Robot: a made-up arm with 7 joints.
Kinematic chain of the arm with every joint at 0, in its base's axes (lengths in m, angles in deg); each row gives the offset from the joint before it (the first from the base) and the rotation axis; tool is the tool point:
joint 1: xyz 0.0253 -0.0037 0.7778 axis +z
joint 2: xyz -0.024 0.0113 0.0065 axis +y
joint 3: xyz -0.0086 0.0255 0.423 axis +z
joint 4: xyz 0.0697 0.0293 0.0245 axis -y
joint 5: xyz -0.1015 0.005 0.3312 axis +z
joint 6: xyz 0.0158 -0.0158 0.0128 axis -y
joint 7: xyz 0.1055 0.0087 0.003 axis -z
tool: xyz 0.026 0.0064 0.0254
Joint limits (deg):
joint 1: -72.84..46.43
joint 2: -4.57..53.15
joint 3: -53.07..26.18
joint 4: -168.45..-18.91
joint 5: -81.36..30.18
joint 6: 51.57..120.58
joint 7: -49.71..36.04
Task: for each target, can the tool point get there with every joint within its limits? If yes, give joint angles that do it. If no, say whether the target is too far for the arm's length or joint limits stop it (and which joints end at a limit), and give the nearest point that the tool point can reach.
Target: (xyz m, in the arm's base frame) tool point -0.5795 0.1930 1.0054
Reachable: no: joint limits stop it (at a limit: joint 1, joint 2, joint 3, joint 4, joint 5, joint 6, joint 7) | nearest point -0.0519 0.2640 0.8422 | short by 0.557 m
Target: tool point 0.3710 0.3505 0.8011
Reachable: yes | joints 33.62 20.69 4.41 -131.00 -24.70 75.11 -12.94
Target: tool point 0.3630 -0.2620 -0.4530
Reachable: no: too far | nearest point 0.3354 -0.2409 0.5119 | short by 0.966 m
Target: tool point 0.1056 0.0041 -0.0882
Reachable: no: joint limits stop it (at a limit: joint 2, joint 5) | nearest point 0.2695 0.0200 0.5283 | short by 0.638 m
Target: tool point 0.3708 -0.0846 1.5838
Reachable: yes | joints 11.77 1.54 -32.13 -47.85 -26.35 64.82 -13.90
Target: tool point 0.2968 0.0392 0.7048
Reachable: yes | joints 26.43 23.37 -25.04 -157.05 -45.25 72.21 -20.34
